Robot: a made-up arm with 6 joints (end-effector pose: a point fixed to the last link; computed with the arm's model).
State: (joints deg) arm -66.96 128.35 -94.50 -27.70 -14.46 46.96
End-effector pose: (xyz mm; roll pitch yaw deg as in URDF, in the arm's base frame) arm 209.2 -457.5 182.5 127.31 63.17 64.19
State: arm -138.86 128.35 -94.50 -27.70 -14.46 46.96
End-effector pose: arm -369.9 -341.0 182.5 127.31 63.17 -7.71
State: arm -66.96 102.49 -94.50 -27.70 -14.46 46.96
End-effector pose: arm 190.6 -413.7 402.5 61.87 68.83 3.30
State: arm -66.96 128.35 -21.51 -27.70 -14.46 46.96
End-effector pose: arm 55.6 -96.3 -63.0 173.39 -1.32 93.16
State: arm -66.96 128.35 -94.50 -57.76 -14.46 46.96
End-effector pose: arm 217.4 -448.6 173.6 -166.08 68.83 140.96
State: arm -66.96 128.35 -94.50 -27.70 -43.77 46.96
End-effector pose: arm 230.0 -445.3 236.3 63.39 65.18 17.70
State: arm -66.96 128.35 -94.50 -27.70 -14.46 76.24
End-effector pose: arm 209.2 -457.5 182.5 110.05 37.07 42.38
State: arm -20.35 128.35 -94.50 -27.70 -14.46 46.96
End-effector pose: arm 476.2 -162.2 182.5 127.31 63.17 110.80
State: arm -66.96 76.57 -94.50 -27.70 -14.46 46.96
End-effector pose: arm 136.1 -285.7 580.1 20.21 51.76 -33.65
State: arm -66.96 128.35 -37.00 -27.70 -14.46 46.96
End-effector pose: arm 96.6 -192.7 -57.0 168.03 13.24 92.60
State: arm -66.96 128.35 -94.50 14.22 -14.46 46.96
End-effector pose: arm 190.7 -466.6 184.7 106.98 29.08 27.85
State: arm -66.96 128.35 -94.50 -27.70 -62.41 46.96
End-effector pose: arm 233.2 -425.8 268.4 32.65 56.57 -1.73
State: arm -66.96 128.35 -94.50 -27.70 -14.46 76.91
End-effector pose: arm 209.2 -457.5 182.5 109.88 36.44 42.09
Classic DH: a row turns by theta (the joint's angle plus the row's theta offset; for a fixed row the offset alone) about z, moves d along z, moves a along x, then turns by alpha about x. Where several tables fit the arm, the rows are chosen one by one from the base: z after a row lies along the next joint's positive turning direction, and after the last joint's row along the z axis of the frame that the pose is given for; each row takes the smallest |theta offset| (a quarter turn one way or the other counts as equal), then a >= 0, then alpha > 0; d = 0 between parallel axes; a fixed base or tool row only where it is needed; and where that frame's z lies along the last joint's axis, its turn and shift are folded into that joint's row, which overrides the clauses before.
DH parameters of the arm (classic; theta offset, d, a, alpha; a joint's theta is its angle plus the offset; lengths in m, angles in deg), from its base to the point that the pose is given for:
joint 1: 0 0.189 0 -90
joint 2: 7.63 0 -0.1957 0
joint 3: 77.37 0 -0.0243 90
joint 4: 0 0.2732 0 -90
joint 5: 0 0 0.0001 90
joint 6: 0 0.1164 0 0

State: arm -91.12 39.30 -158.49 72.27 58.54 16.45
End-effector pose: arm 100.8 314.4 611.5 -30.39 47.96 -33.91
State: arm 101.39 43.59 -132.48 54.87 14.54 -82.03
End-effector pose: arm 7.3 -157.8 726.0 -12.62 -1.46 73.99
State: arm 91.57 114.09 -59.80 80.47 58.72 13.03
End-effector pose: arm -107.1 323.6 107.7 134.57 -46.18 -139.19
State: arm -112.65 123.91 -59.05 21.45 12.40 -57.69
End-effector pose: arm -116.6 -303.3 1.4 -172.13 17.45 105.99
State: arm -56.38 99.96 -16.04 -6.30 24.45 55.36
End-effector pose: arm 55.8 -93.5 -1.1 -168.20 -6.59 73.62
